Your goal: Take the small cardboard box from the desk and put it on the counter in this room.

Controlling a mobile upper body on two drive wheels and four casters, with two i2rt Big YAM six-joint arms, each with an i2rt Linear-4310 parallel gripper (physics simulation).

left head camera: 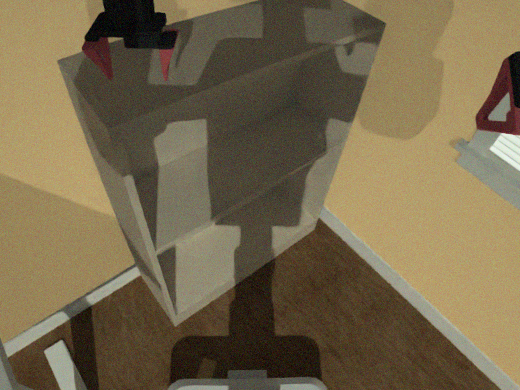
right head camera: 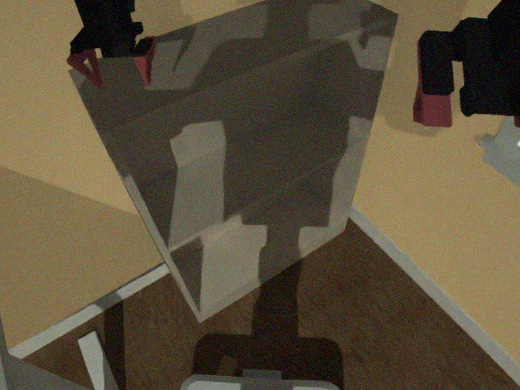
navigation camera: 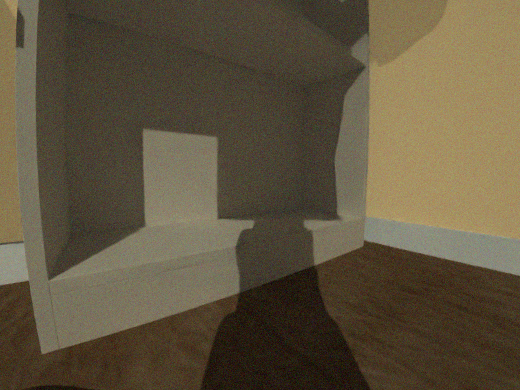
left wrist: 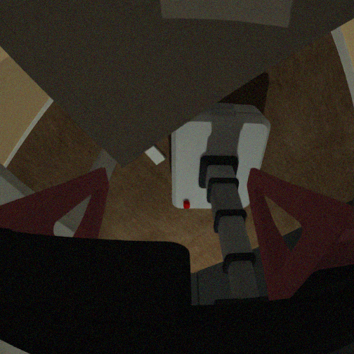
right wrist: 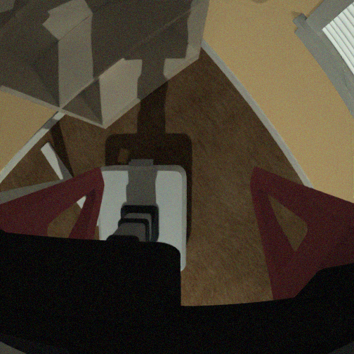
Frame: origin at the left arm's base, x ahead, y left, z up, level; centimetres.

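Seen in the pictures: left gripper, fingertip midpoint: (left head camera: 138, 78) (right head camera: 124, 85); right gripper, fingertip midpoint: (left head camera: 516, 126) (right head camera: 466, 116).
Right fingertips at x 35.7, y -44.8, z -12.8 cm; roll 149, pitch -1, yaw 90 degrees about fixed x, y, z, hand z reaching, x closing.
A point is followed by its place in that frame.
A small brown box (left head camera: 206, 368) @(z -135.0, x 39.1, y -8.1 cm) (right head camera: 228, 365) @(z -135.0, x 39.3, y -9.0 cm) (right wrist: 124, 155) shows dimly on the floor, in shadow in front of the robot's base. My left gripper (left head camera: 138, 79) @(z -27.5, x 61.4, y 0.0 cm) (right head camera: 124, 86) @(z -27.5, x 61.4, y 0.0 cm) (left wrist: 177, 175) is open with nothing between its fingers, high at the left end of a tall pale shelf unit (left head camera: 205, 270) @(z -131.0, x 77.8, y -6.2 cm) (right head camera: 230, 275) @(z -131.0, x 75.0, y -6.5 cm) (right wrist: 117, 90) (navigation camera: 140, 300) @(z -136.8, x 64.6, y -4.4 cm). My right gripper (right head camera: 475, 122) @(z -12.8, x 35.7, y -44.8 cm) (right wrist: 176, 175) is open and empty, off to the right of the unit. I cannot tell whether this unit is the counter. No desk is recognisable in these views.
The robot's white base (left wrist: 192, 150) (right wrist: 171, 210) stands on the brown floor (left head camera: 350, 310) @(z -140.9, x 63.4, y -69.1 cm) close to the shelf unit. Yellow walls (left head camera: 425, 200) @(z -87.6, x 83.8, y -85.7 cm) meet behind the unit. A white bar (left head camera: 62, 362) (right head camera: 92, 357) lies at the lower left. A slatted white object (right wrist: 345, 40) is at the right.
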